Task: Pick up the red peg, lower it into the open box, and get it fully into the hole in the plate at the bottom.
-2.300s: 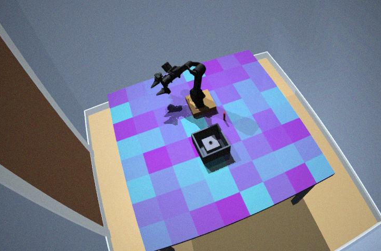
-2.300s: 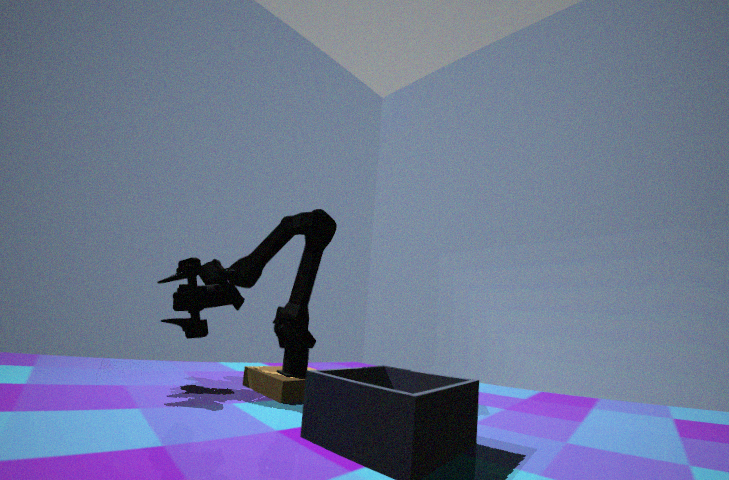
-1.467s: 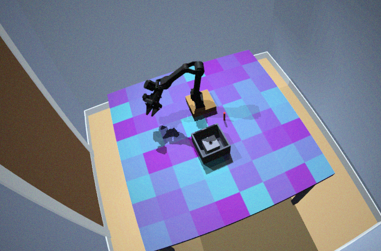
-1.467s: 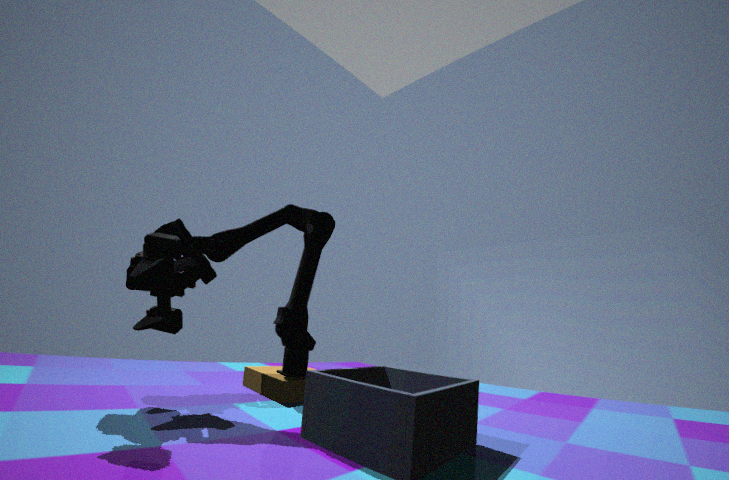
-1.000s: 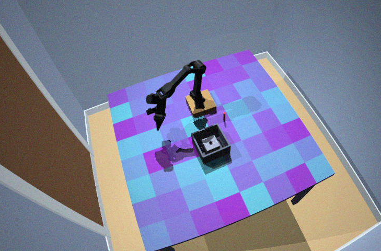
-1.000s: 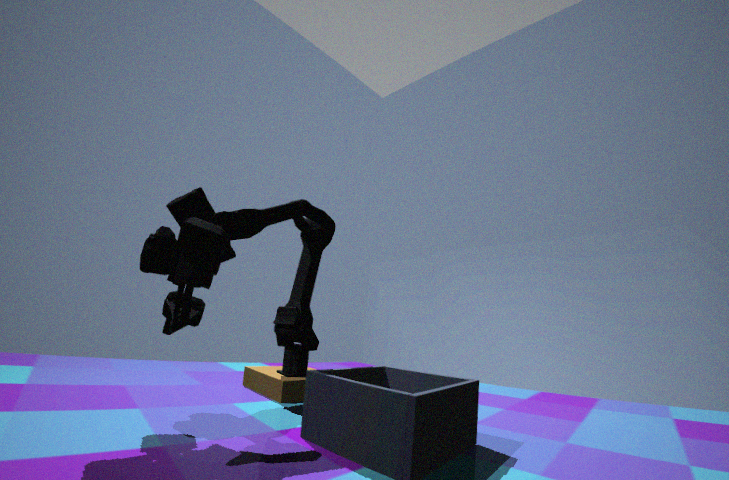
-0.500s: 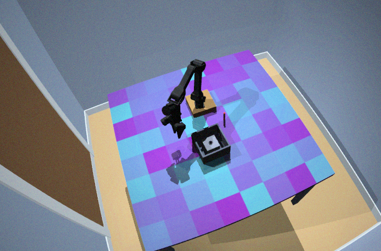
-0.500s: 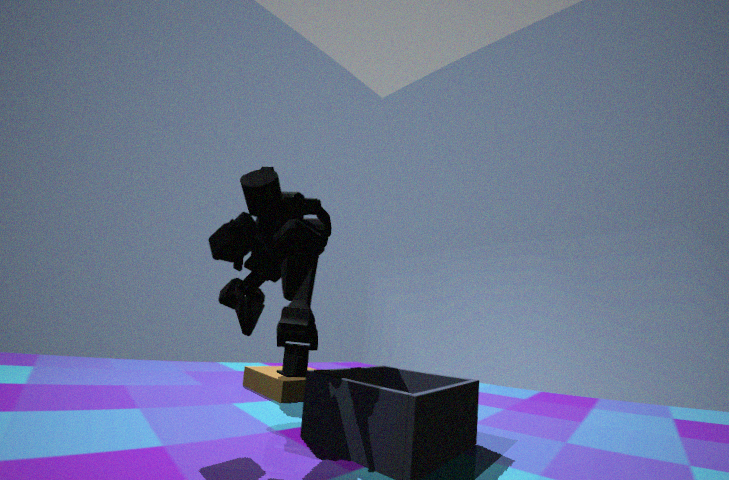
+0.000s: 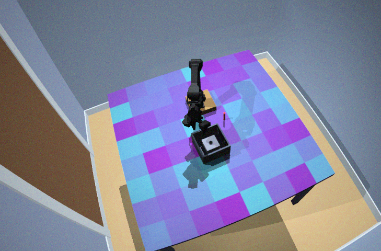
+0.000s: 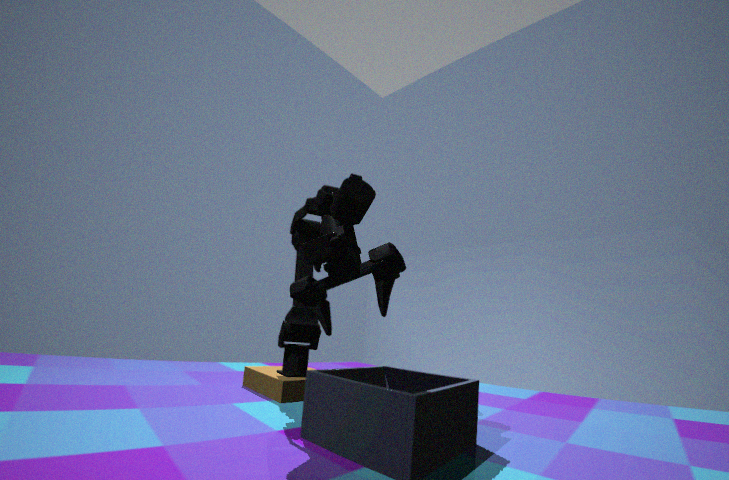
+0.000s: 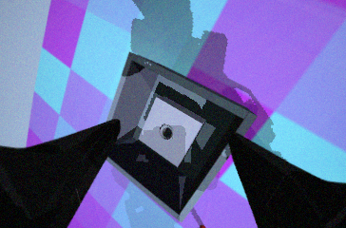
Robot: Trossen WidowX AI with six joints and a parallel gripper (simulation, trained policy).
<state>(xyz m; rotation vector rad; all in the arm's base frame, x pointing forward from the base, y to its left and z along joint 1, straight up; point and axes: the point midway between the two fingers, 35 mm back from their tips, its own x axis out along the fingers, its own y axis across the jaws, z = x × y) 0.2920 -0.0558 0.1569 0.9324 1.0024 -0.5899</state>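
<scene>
Now: the red peg 200 mm to the left of my gripper tip, 170 mm behind it and 130 mm below it. From my gripper tip the other things lie so: plate (120 mm below, 70 mm to the left, 20 mm ahead); dark box (140 mm below, 70 mm to the left, 20 mm ahead).
</scene>
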